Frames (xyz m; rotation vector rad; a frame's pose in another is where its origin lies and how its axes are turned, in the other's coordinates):
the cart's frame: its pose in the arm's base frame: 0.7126 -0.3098 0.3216 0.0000 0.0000 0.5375
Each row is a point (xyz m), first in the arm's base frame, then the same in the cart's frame.
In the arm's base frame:
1: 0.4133 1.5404 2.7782
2: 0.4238 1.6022 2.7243
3: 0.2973 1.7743 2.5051
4: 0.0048 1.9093 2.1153
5: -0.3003 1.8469 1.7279
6: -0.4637 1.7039 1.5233
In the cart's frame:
1: 0.6902 1.7425 2.4566
2: 0.7308 1.7903 2.4027
3: 0.7103 2.0029 2.1835
4: 0.5282 2.2686 1.7937
5: 0.2341 2.3712 1.4063
6: 0.0206 2.3320 1.2017

